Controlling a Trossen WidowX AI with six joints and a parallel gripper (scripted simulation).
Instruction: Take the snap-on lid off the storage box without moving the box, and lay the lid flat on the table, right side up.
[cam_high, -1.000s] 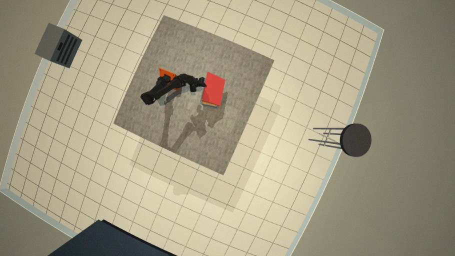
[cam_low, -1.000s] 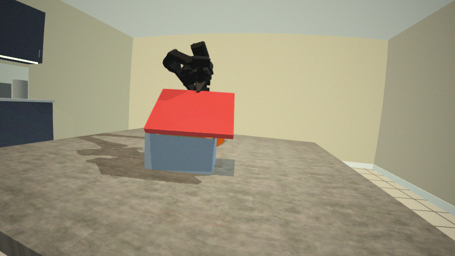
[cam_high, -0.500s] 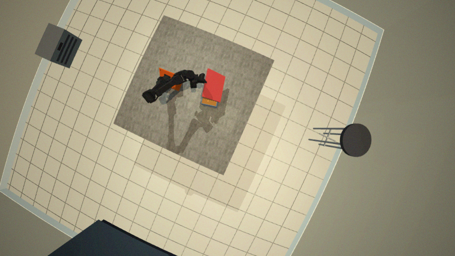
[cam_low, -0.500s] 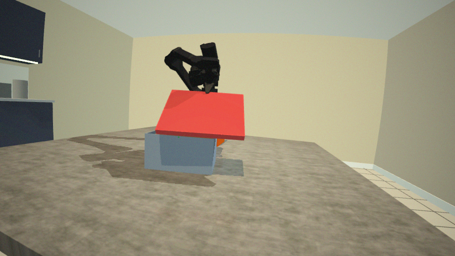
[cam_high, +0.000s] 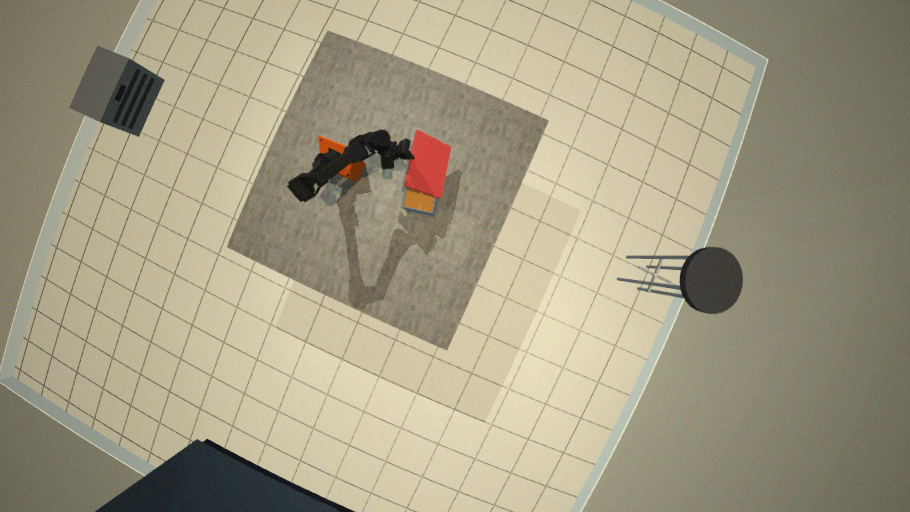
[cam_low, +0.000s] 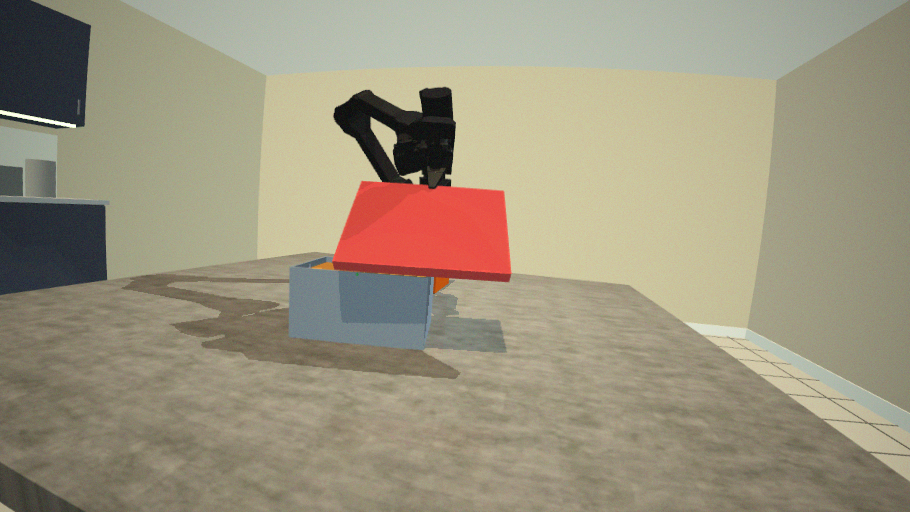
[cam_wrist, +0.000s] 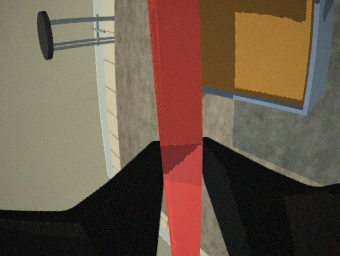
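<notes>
Right now my gripper tip is 60 mm short of the red lid, 50 mm above it and 20 mm to the right of it. From my gripper tip the other things lie so: blue-grey storage box (180 mm below, 80 mm to the right, 60 mm ahead).
</notes>
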